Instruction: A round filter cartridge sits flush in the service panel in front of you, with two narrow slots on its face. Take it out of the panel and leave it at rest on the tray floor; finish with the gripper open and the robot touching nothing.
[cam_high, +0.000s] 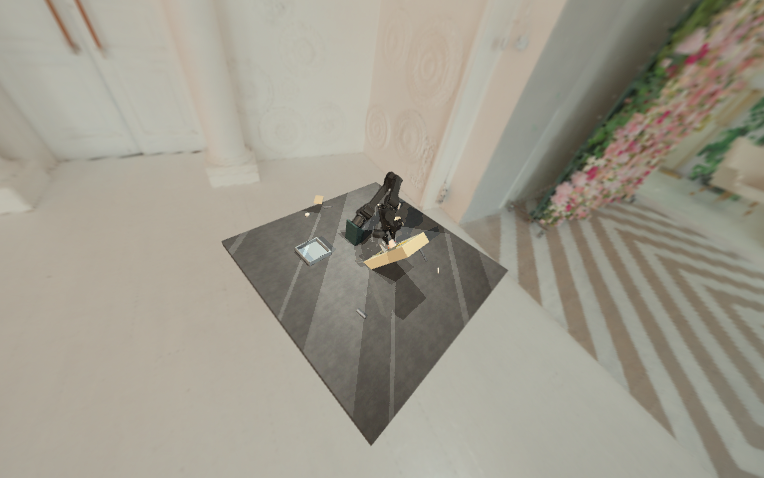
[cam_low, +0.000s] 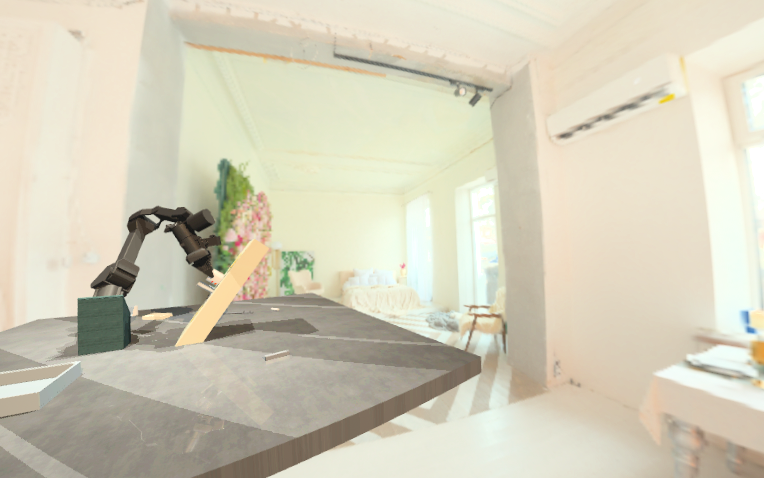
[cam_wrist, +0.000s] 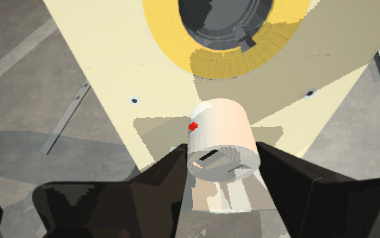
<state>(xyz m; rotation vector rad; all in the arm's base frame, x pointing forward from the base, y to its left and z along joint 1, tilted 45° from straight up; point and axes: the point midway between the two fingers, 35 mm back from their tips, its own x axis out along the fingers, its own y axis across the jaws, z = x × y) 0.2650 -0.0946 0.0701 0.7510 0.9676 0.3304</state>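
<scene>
Right now the beige service panel is 40 mm below my gripper tip and 40 mm ahead of it. The rest, counted from my gripper tip: round filter cartridge right at my gripper tip; tray 360 mm behind, 260 mm to the right, 180 mm below.
</scene>
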